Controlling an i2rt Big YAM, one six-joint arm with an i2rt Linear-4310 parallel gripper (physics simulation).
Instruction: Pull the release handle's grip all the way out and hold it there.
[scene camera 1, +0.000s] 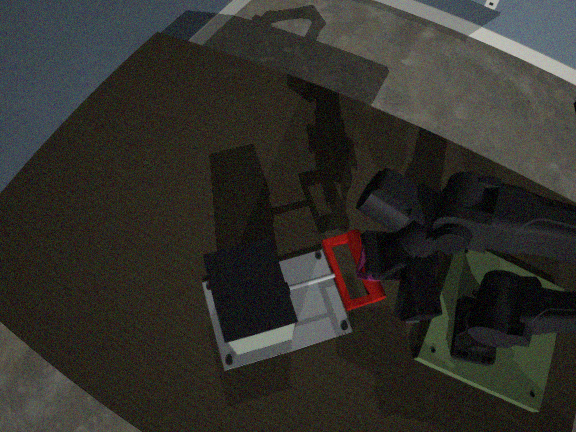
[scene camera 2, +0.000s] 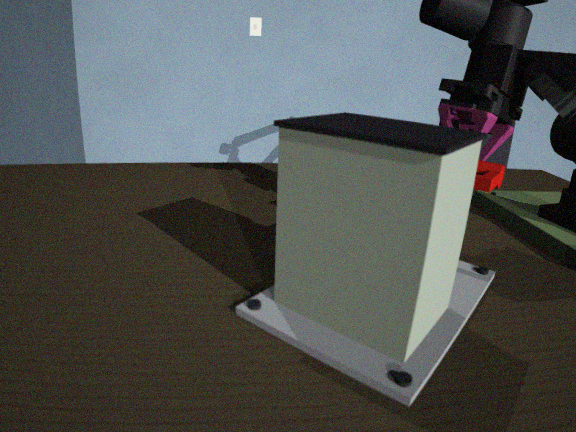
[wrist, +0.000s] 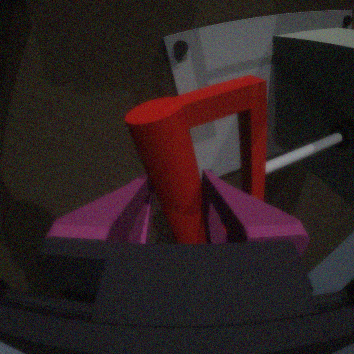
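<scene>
The red release handle (scene camera 1: 354, 245) (scene camera 2: 492, 176) (wrist: 165, 150) is a rectangular loop with a thick round grip bar on its outer side. A thin pale rod (scene camera 1: 312, 282) (wrist: 305, 152) joins it to the housing (scene camera 1: 250, 290) (scene camera 2: 350, 225) (wrist: 310, 90), a pale box with a dark top; a stretch of rod shows between them. My gripper (scene camera 1: 364, 265) (scene camera 2: 485, 156) (wrist: 177, 177) is shut on the grip bar, with a magenta finger on each side of it. The grip's lower end is hidden behind the gripper body in the wrist view. The housing hides part of the handle in scene camera 2.
The housing stands on a grey base plate (scene camera 1: 307, 300) (scene camera 2: 325, 340) (wrist: 225, 45) with dark bolts at its corners. The arm's green base plate (scene camera 1: 440, 345) (scene camera 2: 530, 197) lies to the right of the handle. Dark shadows of arm and housing fall on the brown table (scene camera 1: 125, 200) (scene camera 2: 125, 300).
</scene>
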